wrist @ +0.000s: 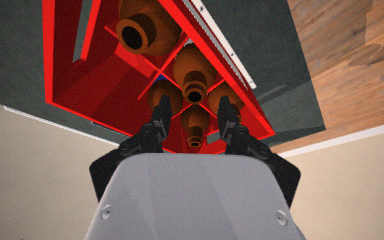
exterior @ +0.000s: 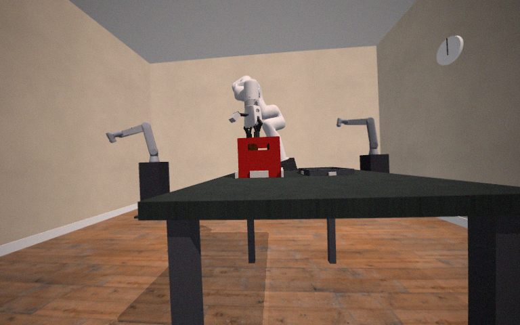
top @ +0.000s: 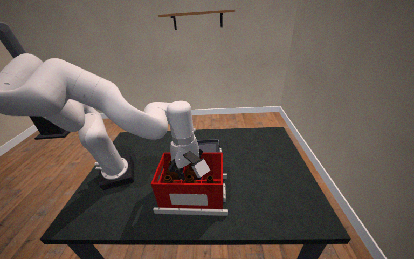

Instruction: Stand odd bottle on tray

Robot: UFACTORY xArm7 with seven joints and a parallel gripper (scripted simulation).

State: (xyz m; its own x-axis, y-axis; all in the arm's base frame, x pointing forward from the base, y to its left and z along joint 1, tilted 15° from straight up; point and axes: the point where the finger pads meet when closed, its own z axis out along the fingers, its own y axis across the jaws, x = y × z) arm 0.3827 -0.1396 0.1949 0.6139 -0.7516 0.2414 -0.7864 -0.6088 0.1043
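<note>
My gripper is now 11 cm above the crate and 4 cm to the right of it. The rest, counted from my hand: tray (34 cm to the left, 18 cm below, 3 cm ahead).
</note>
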